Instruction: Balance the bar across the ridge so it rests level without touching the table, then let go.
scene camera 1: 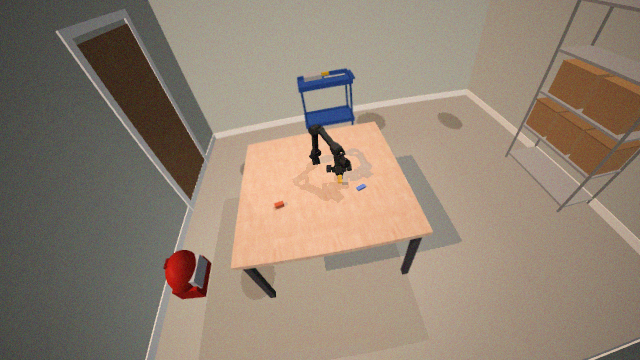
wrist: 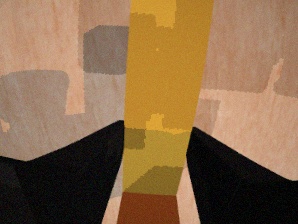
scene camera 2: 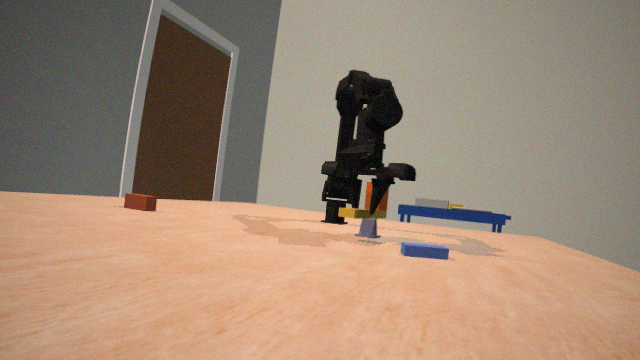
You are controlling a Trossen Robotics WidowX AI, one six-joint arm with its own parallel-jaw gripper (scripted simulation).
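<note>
Scene camera 2: my gripper (scene camera 2: 363, 213), a bar (scene camera 2: 380, 213). Wrist view: gripper (wrist: 156, 131), bar (wrist: 166, 53).
</note>
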